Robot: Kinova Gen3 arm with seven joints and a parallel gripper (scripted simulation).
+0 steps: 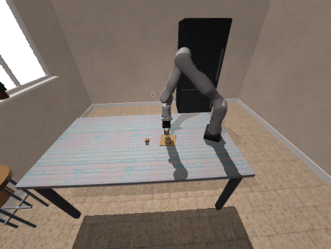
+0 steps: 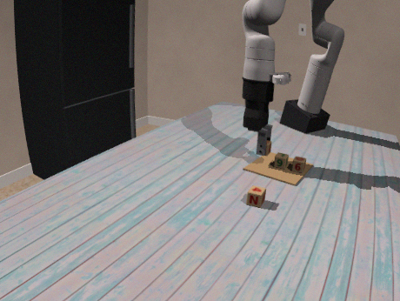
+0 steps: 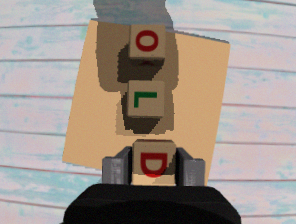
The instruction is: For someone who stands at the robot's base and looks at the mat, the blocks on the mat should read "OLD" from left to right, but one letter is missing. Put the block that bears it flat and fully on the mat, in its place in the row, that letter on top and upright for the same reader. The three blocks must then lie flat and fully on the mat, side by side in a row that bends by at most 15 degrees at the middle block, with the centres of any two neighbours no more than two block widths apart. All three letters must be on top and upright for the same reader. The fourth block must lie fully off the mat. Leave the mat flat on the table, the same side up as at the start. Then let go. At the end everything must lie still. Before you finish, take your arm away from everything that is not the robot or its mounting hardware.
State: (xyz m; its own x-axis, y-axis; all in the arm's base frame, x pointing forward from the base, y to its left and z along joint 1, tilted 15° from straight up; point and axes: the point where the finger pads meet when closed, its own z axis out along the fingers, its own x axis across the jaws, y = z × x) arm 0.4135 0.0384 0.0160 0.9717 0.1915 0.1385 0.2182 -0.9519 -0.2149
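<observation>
Right now my hand is 5 cm to the right of the green l block, 3 cm above it and 2 cm past it. From my hand the other things lie so: tan mat 5 cm to the left, 5 cm below, 2 cm behind; red d block right at my hand; red o block 9 cm to the left, 3 cm below, 3 cm behind.
</observation>
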